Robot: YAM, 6 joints.
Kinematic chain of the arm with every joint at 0, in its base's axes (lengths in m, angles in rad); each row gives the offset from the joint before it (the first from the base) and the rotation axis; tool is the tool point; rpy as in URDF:
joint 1: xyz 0 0 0.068 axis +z
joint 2: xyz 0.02 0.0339 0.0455 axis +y
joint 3: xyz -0.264 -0.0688 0 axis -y
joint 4: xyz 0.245 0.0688 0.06 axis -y
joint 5: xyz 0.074 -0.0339 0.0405 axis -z
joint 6: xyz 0.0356 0 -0.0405 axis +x
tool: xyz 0 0 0 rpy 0 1.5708 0
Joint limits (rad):
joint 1: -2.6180..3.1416
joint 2: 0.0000..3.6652
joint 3: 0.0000..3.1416
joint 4: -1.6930..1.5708
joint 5: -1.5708..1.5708
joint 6: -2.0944..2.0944
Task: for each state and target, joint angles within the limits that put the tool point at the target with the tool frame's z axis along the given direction. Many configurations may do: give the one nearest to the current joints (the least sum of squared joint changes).
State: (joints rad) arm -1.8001 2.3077 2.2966 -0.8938 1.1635 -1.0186
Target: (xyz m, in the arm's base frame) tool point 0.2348 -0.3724 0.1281 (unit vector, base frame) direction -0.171 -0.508 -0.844
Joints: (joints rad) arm -0.9737 2.1818 1.5231 -0.5457 0.4413 -1.0186
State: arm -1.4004 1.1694 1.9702 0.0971 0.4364 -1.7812
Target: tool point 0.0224 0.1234 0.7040 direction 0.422 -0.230 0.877
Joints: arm -1.6268 1.1898 2.8038 -0.2740 -0.4491 -1.7812
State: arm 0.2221 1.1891 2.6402 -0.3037 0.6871 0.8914
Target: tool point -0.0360 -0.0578 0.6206 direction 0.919 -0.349 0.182
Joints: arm 0.5835 1.0552 2.5561 -1.1941 0.9236 0.8914
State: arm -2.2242 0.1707 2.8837 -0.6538 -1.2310 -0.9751
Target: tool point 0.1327 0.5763 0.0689 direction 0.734 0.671 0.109
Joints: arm -1.7614 0.0011 3.1378 -0.1309 -0.6352 -0.9751
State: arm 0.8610 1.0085 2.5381 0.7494 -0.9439 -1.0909
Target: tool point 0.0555 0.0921 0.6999 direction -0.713 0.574 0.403
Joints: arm 0.7251 1.7497 2.8101 0.8732 -1.1252 -1.0909
